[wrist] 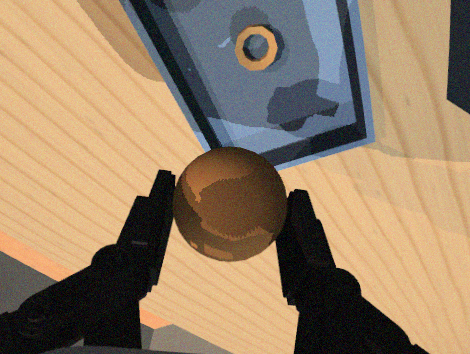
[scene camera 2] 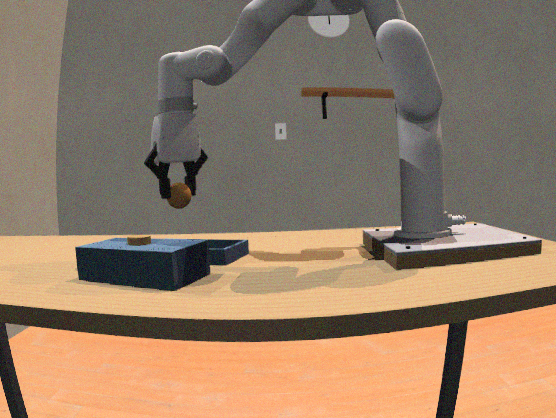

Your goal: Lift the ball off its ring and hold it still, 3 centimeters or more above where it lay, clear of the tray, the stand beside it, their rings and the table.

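Frame: origin at the arm's base, x ahead, y left, z up, level; metres.
Seen in the pictures: gripper, fingertip midpoint: (wrist: 229, 202) (scene camera 2: 178, 197); arm's base, link origin: (scene camera 2: 423, 234).
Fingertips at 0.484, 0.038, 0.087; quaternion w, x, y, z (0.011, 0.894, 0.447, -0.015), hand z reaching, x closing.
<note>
Offsets run from my fingertips to a thing's middle, as dx, dy, dz. "spot": to the spot under its first point. Level surfaces: height alone.
An orange-brown ball {-0.002, +0.002, +0.003} (scene camera 2: 179, 195) (wrist: 230, 204) is held between the two black fingers of my gripper (scene camera 2: 178, 192) (wrist: 229, 202), which is shut on it. In the scene view the ball hangs in the air, well above the blue tray {-0.037, +0.033, -0.102} (scene camera 2: 236, 251) (wrist: 371, 131) and apart from it. An orange ring {spot: -0.037, +0.021, -0.103} (wrist: 240, 55) lies on the tray floor with its hole uncovered; the tray's wall and the stand hide it in the scene view. The blue box-shaped stand (scene camera 2: 135, 267) is beside the tray, with an orange ring (scene camera 2: 139, 240) on its top. The ball touches neither of them.
The wooden table {dz -0.116} (scene camera 2: 310, 305) (wrist: 65, 150) carries the tray, the stand and the arm's base plate (scene camera 2: 470, 255), which is at the right in the scene view. A dark edge {spot: +0.034, +0.162, -0.101} (wrist: 461, 65) shows at the right of the wrist view. A wooden bar (scene camera 2: 350, 92) is on the wall behind.
</note>
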